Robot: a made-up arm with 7 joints.
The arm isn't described. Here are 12 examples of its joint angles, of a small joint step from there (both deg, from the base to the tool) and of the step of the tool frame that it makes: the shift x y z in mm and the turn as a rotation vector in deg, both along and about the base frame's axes.
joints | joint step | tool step
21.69 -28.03 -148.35 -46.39 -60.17 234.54 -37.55 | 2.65 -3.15 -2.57 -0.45 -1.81 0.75 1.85 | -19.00 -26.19 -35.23 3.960 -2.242 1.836
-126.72 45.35 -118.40 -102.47 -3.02 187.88 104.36 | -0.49 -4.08 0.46 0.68 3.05 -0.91 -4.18 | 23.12 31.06 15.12 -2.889 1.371 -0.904
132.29 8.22 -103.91 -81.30 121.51 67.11 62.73 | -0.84 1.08 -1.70 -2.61 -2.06 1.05 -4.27 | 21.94 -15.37 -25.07 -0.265 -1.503 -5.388
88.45 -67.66 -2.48 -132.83 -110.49 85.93 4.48 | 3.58 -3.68 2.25 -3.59 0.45 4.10 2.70 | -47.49 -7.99 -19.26 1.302 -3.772 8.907
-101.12 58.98 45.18 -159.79 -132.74 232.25 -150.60 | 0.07 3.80 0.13 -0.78 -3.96 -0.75 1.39 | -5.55 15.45 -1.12 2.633 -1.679 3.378
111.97 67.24 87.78 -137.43 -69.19 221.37 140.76 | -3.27 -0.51 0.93 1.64 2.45 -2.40 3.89 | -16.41 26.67 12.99 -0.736 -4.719 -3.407
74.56 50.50 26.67 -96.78 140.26 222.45 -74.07 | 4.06 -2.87 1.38 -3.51 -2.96 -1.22 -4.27 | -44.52 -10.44 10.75 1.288 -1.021 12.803
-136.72 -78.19 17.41 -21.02 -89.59 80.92 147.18 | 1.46 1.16 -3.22 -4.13 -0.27 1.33 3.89 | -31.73 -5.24 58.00 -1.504 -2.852 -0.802
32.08 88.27 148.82 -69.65 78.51 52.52 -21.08 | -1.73 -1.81 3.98 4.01 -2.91 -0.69 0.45 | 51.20 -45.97 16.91 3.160 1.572 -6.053
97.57 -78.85 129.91 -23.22 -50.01 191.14 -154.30 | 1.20 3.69 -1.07 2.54 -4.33 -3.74 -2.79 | 28.70 4.04 55.32 -5.520 7.972 -0.559
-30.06 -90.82 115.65 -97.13 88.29 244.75 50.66 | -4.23 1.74 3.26 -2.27 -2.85 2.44 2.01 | 40.35 -5.26 -16.54 -1.306 0.251 -3.423
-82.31 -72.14 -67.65 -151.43 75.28 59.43 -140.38 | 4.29 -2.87 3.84 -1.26 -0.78 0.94 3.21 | 46.50 -23.50 25.50 0.236 4.425 7.976
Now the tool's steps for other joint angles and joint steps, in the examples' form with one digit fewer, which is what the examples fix.
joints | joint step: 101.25 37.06 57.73 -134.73 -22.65 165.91 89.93 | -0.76 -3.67 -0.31 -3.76 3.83 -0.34 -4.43
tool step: 19.9 -0.6 -11.1 1.46 -2.33 1.84
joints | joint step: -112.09 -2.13 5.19 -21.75 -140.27 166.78 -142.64 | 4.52 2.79 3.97 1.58 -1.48 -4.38 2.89
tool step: 21.5 -21.7 3.9 -3.24 -2.12 8.97
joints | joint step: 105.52 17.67 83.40 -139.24 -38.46 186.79 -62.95 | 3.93 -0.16 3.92 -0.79 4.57 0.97 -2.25
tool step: 22.1 -58.3 7.6 -1.82 0.48 6.09
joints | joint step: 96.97 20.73 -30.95 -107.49 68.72 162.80 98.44 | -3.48 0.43 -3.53 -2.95 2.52 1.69 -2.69
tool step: 62.7 -62.7 -21.2 -1.97 -1.44 -8.10
